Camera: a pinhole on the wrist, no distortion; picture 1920 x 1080 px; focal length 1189.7 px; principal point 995.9 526.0 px. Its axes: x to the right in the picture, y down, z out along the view. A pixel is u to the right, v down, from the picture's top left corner.
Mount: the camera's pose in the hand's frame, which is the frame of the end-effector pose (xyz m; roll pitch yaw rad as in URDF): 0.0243 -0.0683 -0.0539 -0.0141 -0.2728 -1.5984
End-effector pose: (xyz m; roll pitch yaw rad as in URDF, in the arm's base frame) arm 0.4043 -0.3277 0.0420 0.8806 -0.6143 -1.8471
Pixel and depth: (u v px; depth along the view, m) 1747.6 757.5 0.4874
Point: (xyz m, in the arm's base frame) -0.1155 -0.2031 0.2215
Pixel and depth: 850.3 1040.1 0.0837
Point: 0.3481 -0.3731 0.0669
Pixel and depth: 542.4 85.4 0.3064
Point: 0.3819 -0.1132 0.1881
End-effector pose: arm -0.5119 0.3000 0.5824 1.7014 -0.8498 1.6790
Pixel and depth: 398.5 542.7 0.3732
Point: -0.2218 0.2258 0.7314
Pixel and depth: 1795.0 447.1 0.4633
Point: -0.0978 0.5703 0.3793
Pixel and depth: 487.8 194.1 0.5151
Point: -0.0693 0.1033 0.6599
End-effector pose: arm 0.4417 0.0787 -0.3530 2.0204 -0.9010 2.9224
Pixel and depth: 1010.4 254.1 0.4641
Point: 0.4737 0.4611 -0.4858
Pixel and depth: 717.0 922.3 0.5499
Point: 0.4019 0.5802 -0.1861
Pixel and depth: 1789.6 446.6 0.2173
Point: 0.2919 0.2253 -0.4805
